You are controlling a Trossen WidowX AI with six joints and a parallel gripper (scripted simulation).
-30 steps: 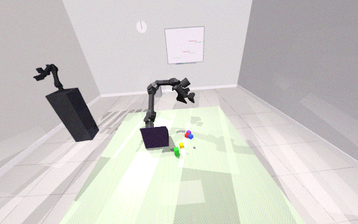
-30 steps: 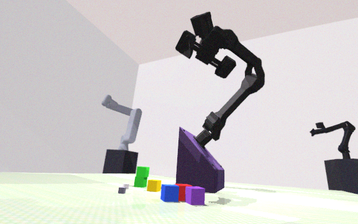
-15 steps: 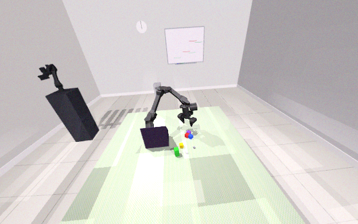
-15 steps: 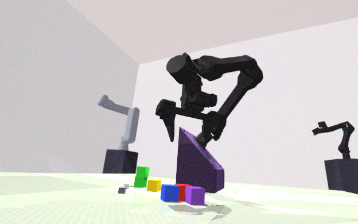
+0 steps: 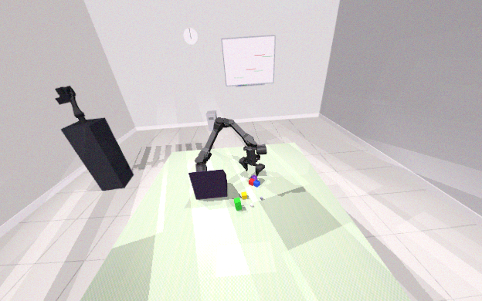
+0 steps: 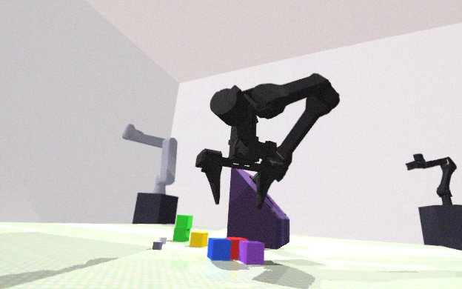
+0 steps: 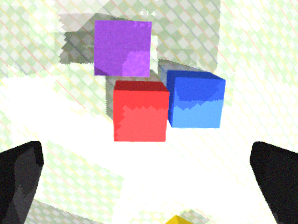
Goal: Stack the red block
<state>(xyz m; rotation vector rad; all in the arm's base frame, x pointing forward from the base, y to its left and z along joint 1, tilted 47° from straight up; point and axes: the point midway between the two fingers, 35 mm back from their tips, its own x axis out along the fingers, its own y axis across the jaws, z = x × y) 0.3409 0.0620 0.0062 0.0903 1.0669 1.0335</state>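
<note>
My gripper tip is 80 mm above the red block. From my gripper tip the other things lie so: purple block (80 mm below, 30 mm to the left, 20 mm ahead); then blue block (80 mm below, 30 mm to the right, 30 mm ahead); then yellow block (120 mm to the right, 80 mm below, 80 mm behind).
</note>
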